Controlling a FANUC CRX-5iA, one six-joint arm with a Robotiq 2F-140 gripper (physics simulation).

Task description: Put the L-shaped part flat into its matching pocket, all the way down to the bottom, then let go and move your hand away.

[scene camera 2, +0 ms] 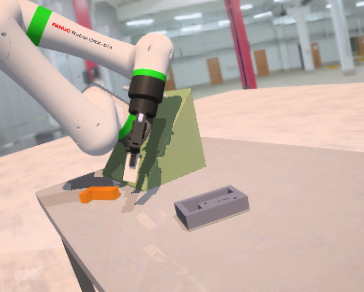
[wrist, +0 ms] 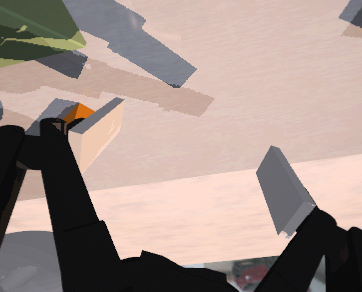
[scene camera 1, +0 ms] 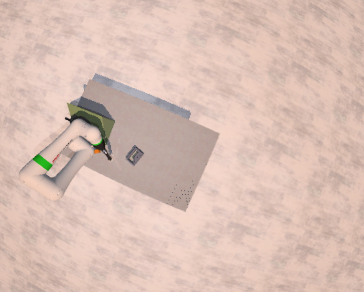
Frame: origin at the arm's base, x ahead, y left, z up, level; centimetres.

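Seen in the pictures: gripper, fingertip midpoint: (scene camera 2: 129, 181) (wrist: 193, 138).
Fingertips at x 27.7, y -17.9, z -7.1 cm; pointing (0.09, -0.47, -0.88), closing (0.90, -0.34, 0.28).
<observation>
Pixels of each thing's middle, then the offset from my fingertips to it. Level surfaces: height alone.
- orange L-shaped part, body centre: (wrist: 76, 145) (scene camera 2: 99, 195) (scene camera 1: 94, 153) dx -15.0, dy -5.2, dz -5.4 cm
- grey block with the pocket, body centre: (scene camera 2: 211, 206) (scene camera 1: 134, 156) dx +22.2, dy +8.6, dz -5.1 cm
- table, its level: dz -6.9 cm
The orange L-shaped part (scene camera 1: 97, 151) (scene camera 2: 100, 194) (wrist: 80, 111) lies flat on the table near its left edge in scene view 2. It is partly hidden by the arm in scene view 1 and by the left finger in the wrist view. The grey block with the pocket (scene camera 1: 130, 161) (scene camera 2: 215, 217) stands on the table, to the right of the part in scene view 2. The block does not show in the wrist view. My gripper (scene camera 1: 109, 156) (scene camera 2: 131, 173) (wrist: 193, 138) is open and empty. It is above the table, between the part and the block in scene view 2, with the part beyond its left finger.
A green wedge-shaped block (scene camera 1: 105, 122) (scene camera 2: 187, 145) (wrist: 30, 25) stands on the table behind the gripper in scene view 2, close to the arm. The table (scene camera 1: 170, 145) (scene camera 2: 300, 200) (wrist: 200, 135) has an edge running across the wrist view below the fingertips.
</observation>
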